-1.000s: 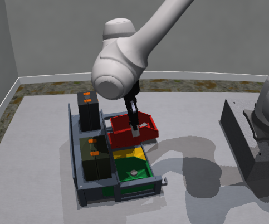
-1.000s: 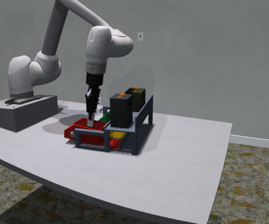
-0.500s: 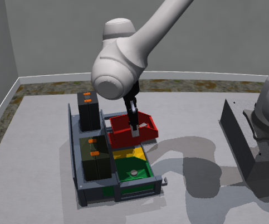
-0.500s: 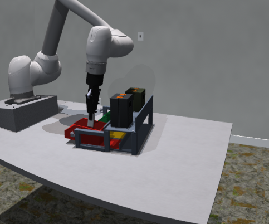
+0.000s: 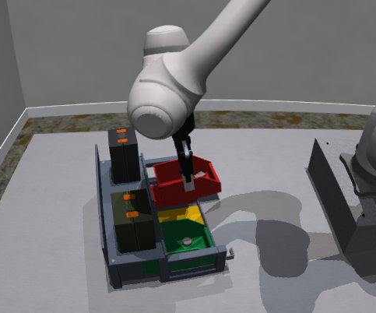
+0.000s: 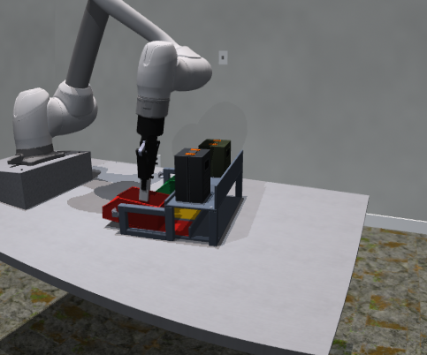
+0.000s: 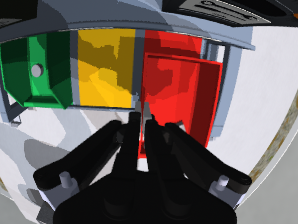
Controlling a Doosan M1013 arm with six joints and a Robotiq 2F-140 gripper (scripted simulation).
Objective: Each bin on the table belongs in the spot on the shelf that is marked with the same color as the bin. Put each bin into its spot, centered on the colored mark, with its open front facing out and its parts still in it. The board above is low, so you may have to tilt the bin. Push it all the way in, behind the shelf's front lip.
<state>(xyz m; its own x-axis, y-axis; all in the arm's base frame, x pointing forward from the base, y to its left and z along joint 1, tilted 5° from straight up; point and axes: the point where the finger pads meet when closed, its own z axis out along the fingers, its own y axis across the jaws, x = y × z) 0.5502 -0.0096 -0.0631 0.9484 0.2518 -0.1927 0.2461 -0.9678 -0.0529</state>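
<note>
The red bin lies 50 mm to the right of my hand and 40 mm below it. The rest, counted from my hand: green bin: 20 mm ahead, 190 mm to the left, 50 mm below.
</note>
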